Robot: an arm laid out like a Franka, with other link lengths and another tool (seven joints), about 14 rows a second.
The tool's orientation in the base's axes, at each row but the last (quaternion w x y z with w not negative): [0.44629 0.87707 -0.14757 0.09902]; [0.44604 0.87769 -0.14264 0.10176]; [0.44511 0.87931 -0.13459 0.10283]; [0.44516 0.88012 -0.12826 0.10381]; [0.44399 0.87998 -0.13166 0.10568]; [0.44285 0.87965 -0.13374 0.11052]
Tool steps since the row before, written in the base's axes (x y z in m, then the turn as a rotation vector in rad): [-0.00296 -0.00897 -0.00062 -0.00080 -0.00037 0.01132]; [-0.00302 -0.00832 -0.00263 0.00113 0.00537 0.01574]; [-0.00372 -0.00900 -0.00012 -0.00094 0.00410 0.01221]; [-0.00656 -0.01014 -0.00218 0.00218 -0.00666 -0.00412]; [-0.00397 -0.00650 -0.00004 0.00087 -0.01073 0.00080]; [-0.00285 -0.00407 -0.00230 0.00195 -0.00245 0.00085]
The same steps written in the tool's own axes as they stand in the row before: [-0.00143 0.00557 0.00752 0.00277 0.00902 -0.00632]; [-0.00231 0.00372 0.00813 0.00502 0.00847 -0.01345]; [-0.00224 0.00624 0.00714 0.00219 0.00720 -0.01049]; [-0.00550 0.00622 0.00903 0.00173 -0.00001 0.00794]; [-0.00286 0.00497 0.00501 0.00254 0.00645 0.00828]; [-0.00284 0.00155 0.00442 0.00244 0.00139 0.00163]
